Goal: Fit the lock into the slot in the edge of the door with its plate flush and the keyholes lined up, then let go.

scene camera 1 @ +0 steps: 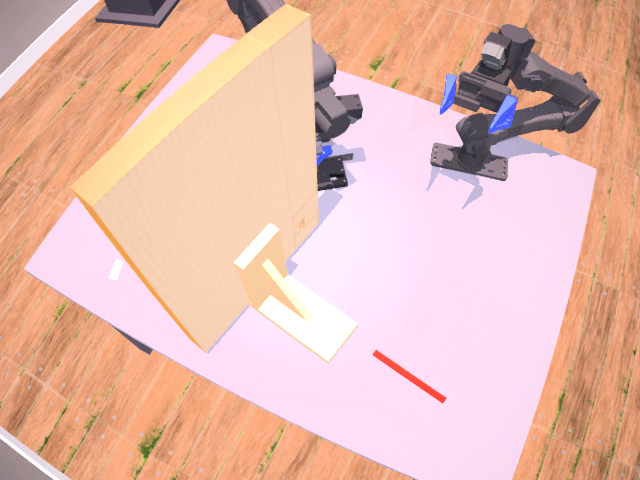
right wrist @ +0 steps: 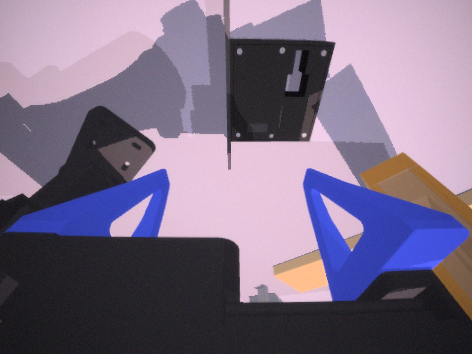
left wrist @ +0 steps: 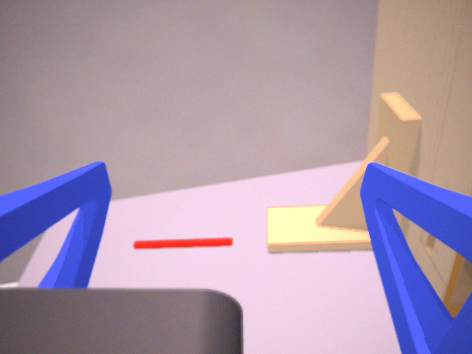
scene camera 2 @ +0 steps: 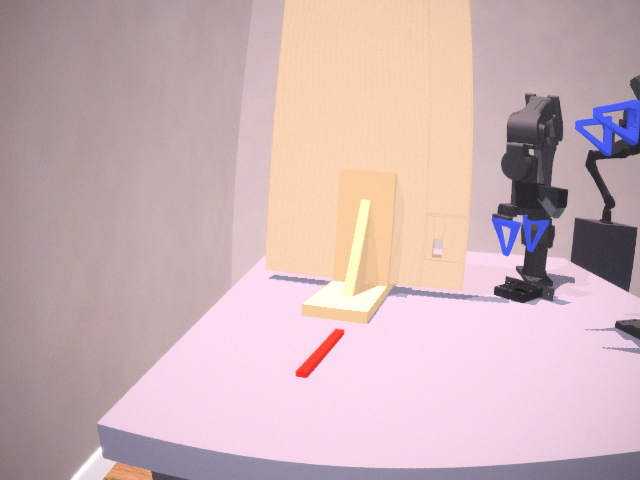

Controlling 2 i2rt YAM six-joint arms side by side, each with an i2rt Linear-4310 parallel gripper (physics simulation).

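Seen in the pictures: left gripper, fingertip midpoint: (scene camera 1: 465, 121) (left wrist: 235, 177) (scene camera 2: 583, 118); right gripper, fingertip midpoint: (right wrist: 236, 176) (scene camera 2: 518, 253); left arm's base, origin of the base link: (scene camera 1: 469, 162); right arm's base, origin of the base link: (right wrist: 97, 177) (scene camera 2: 533, 277).
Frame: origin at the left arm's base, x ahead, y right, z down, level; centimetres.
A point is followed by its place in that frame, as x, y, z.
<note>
The black lock (scene camera 1: 332, 173) @(12.9, 32.6, -1.8) (scene camera 2: 518, 290) @(13.3, 33.0, -1.5) (right wrist: 270, 110) @(12.9, 34.8, -1.9) lies on its broad side on the table, past the door's slotted edge, its thin plate standing upright and seen edge-on in the right wrist view. The tan door (scene camera 1: 206, 180) @(48.3, 42.0, -46.4) (scene camera 2: 361, 103) @(46.2, 41.1, -34.5) (left wrist: 425, 50) @(41.6, 39.0, -29.6) stands upright, with a keyhole (scene camera 1: 301, 224) @(31.0, 35.2, -7.3) (scene camera 2: 437, 247) low near its right edge. The slot is not clearly seen. My right gripper (scene camera 2: 518, 252) @(11.5, 38.1, -8.1) (right wrist: 236, 176) @(11.5, 38.1, -8.1) is open and empty above the lock, apart from it; the door partly hides it in scene camera 1. My left gripper (scene camera 1: 466, 121) @(18.1, 7.2, -34.0) (scene camera 2: 586, 117) @(18.1, 7.2, -34.0) (left wrist: 235, 177) @(18.1, 7.2, -34.0) is open and empty, raised well away from the lock.
A wooden brace (scene camera 1: 330, 330) @(50.7, 24.3, -1.8) (scene camera 2: 336, 311) @(52.3, 21.0, -1.4) (left wrist: 295, 225) @(50.2, 25.4, -1.8) stands against the door's face. A red bar (scene camera 1: 409, 376) @(56.4, 6.6, -0.6) (scene camera 2: 320, 353) @(56.9, 4.8, -0.6) (left wrist: 183, 243) @(55.9, 6.7, -0.6) lies beyond the brace's foot. A small white strip (scene camera 1: 116, 269) @(48.3, 75.5, -0.2) lies on the door's other side.
</note>
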